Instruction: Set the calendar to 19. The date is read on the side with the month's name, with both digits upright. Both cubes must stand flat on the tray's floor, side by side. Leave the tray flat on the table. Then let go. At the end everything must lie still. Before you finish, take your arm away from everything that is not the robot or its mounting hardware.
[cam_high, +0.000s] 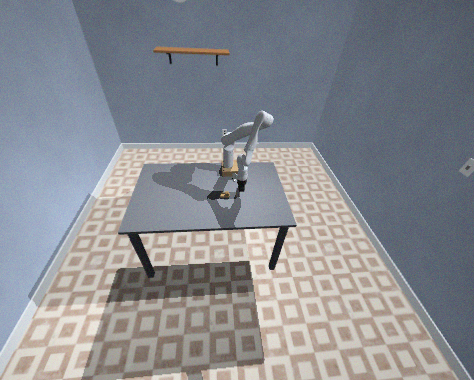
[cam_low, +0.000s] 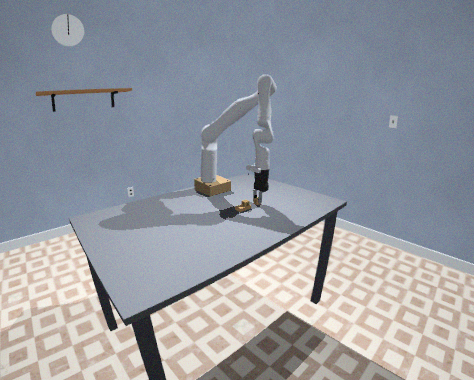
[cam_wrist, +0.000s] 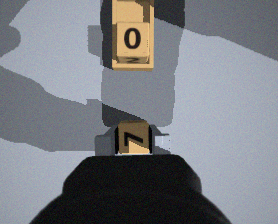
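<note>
Now: hand 10 mm short of the wooden tray, 110 mm to the left of it and 20 mm above it.
</note>
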